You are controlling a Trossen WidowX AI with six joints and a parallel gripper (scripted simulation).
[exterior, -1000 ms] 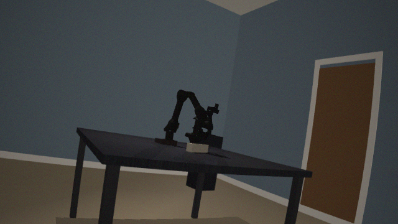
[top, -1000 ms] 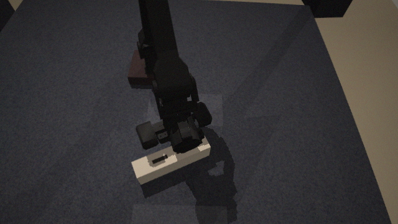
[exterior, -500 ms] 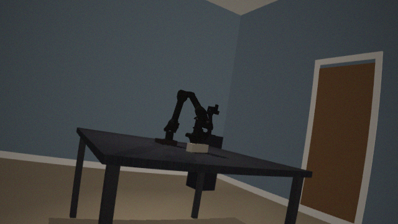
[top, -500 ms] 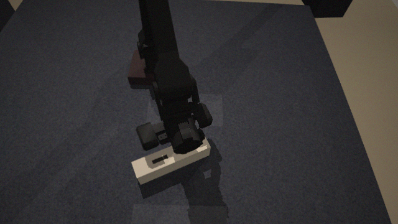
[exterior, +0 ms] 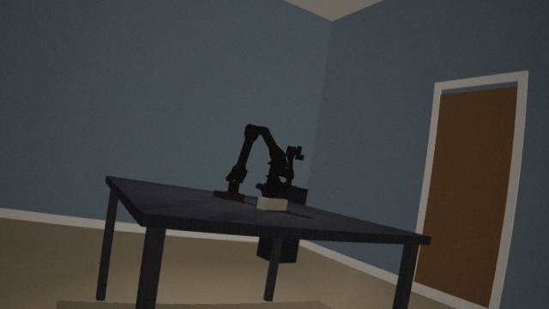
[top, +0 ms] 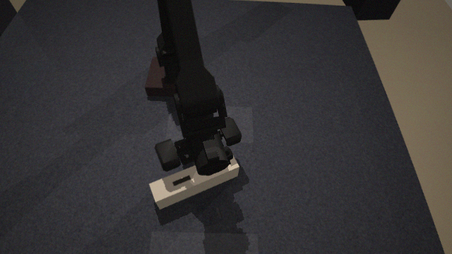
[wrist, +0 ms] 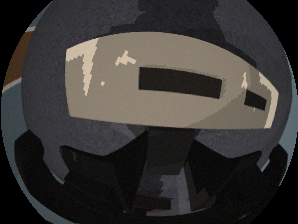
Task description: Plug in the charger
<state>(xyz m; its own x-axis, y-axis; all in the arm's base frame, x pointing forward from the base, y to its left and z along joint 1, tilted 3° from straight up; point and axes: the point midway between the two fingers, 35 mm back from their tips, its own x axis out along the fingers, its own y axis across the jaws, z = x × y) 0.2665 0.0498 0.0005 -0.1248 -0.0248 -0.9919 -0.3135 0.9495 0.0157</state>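
Right now my gripper tip is 2 cm short of the two-prong charger, 1 cm to the right of it and 1 cm below it.
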